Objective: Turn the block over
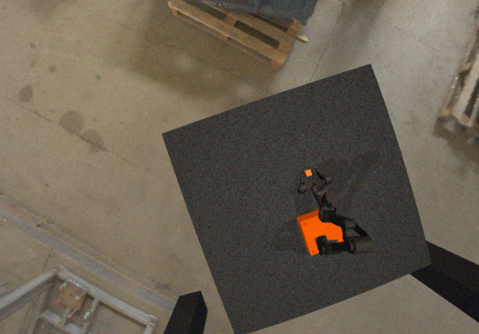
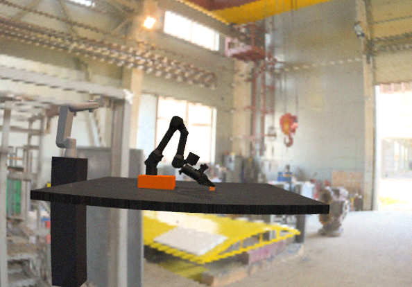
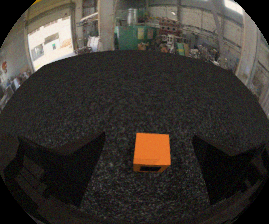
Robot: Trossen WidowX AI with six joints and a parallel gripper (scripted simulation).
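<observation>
Now: gripper tip 2 cm past the small orange block and 1 cm above it.
</observation>
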